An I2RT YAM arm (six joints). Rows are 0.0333 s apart.
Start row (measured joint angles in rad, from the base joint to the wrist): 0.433 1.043 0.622 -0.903 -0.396 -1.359
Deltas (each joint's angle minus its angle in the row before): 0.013 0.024 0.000 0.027 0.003 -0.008; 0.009 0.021 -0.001 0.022 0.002 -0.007; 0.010 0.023 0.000 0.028 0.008 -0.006; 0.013 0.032 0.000 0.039 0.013 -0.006; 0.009 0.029 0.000 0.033 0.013 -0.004; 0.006 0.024 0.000 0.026 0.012 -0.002; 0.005 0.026 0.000 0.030 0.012 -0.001; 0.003 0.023 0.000 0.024 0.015 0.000; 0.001 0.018 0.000 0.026 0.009 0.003; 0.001 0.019 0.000 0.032 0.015 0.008; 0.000 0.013 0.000 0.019 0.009 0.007; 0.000 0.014 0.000 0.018 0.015 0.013; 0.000 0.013 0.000 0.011 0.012 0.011; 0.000 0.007 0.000 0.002 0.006 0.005; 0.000 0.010 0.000 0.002 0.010 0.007; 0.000 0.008 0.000 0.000 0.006 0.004; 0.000 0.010 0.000 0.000 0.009 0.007; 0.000 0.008 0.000 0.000 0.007 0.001; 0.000 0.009 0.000 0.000 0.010 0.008; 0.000 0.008 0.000 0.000 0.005 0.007
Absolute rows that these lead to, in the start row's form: 0.446 1.067 0.622 -0.876 -0.393 -1.367; 0.455 1.088 0.621 -0.854 -0.391 -1.374; 0.465 1.111 0.621 -0.826 -0.383 -1.380; 0.478 1.143 0.621 -0.787 -0.370 -1.386; 0.487 1.172 0.621 -0.754 -0.357 -1.390; 0.493 1.196 0.621 -0.728 -0.345 -1.392; 0.498 1.222 0.621 -0.698 -0.333 -1.393; 0.501 1.245 0.621 -0.674 -0.318 -1.393; 0.502 1.263 0.621 -0.648 -0.309 -1.390; 0.503 1.282 0.621 -0.616 -0.294 -1.382; 0.503 1.295 0.621 -0.597 -0.285 -1.375; 0.503 1.309 0.621 -0.579 -0.270 -1.362; 0.503 1.322 0.621 -0.568 -0.258 -1.351; 0.503 1.329 0.621 -0.566 -0.252 -1.346; 0.503 1.339 0.621 -0.564 -0.242 -1.339; 0.503 1.347 0.621 -0.564 -0.236 -1.335; 0.503 1.357 0.621 -0.564 -0.227 -1.328; 0.503 1.365 0.621 -0.564 -0.220 -1.327; 0.503 1.374 0.621 -0.564 -0.210 -1.319; 0.503 1.382 0.621 -0.564 -0.205 -1.312
